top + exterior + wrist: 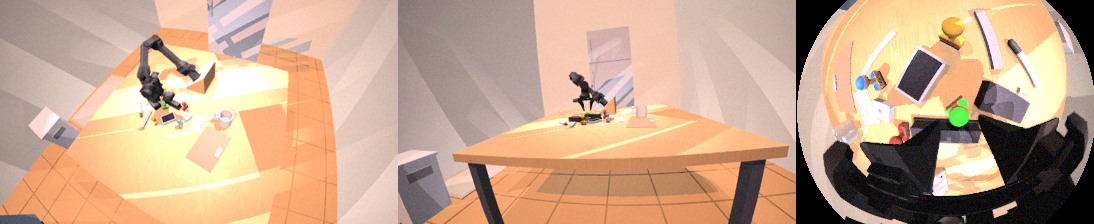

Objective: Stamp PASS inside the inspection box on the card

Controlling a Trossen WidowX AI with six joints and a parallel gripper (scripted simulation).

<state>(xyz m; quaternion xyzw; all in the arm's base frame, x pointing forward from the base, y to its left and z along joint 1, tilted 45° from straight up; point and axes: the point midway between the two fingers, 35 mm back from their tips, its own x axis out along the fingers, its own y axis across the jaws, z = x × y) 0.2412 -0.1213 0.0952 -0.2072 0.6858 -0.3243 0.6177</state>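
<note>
Right now my gripper tip is 50 mm above the green-knobbed stamp. Round my gripper tip: red stamp 40 mm behind, 130 mm to the left, 50 mm below; ink pad 70 mm ahead, 50 mm to the left, 70 mm below; black block 20 mm behind, 100 mm to the right, 60 mm below.
</note>
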